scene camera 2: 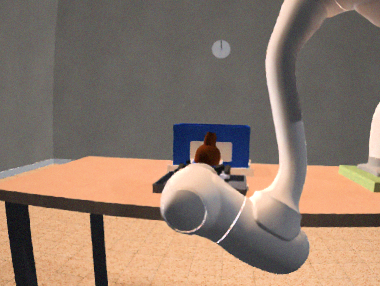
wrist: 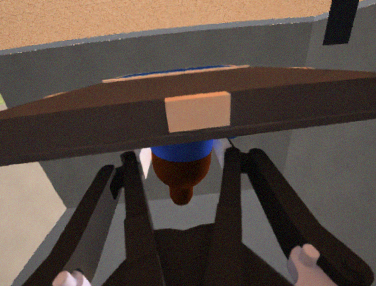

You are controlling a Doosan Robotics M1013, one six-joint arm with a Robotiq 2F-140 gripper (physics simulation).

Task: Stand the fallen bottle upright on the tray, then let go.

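Frame: origin at the arm's base, x ahead, y left, z up, level; millimetres.
Seen in the pictures: gripper, fingertip midpoint: (scene camera 2: 206, 163).
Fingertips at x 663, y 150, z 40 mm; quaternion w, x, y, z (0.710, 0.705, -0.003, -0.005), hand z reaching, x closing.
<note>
Pixels of each thing's top centre, then the offset from my fingertips to it. "pt": a spot on its surface instead. Level surfaces: height alone.
- brown bottle, middle of its top: (wrist: 187, 198) (scene camera 2: 208, 132) dy +17, dx -2, dz +95 mm
- tray, surface spot: (wrist: 280, 109) pt dy +107, dx +60, dz -57 mm
- blue panel, surface spot: (scene camera 2: 182, 142) pt dy -188, dx +101, dz +43 mm
- wooden table, its level: dz -69 mm
The brown bottle (scene camera 2: 207, 153) (wrist: 181, 169) stands upright, neck up, over the tray (scene camera 2: 159, 188) (wrist: 280, 109). The wrist view is upside down, so the neck points down there. The tray's near wall hides the bottle's lower part in that view, and the arm hides it in the scene view. I cannot tell whether its base touches the tray floor. My gripper (wrist: 181, 135) is shut on the bottle, with one pale finger pad on each side of its blue band. In the scene view my fingers are mostly hidden behind the arm's wrist.
A blue panel (scene camera 2: 182, 142) with a pale rectangle stands behind the tray on the wooden table (scene camera 2: 110, 175). My arm (scene camera 2: 215, 200) reaches low over the table's front edge. A green slab (scene camera 2: 359, 177) lies at the right.
</note>
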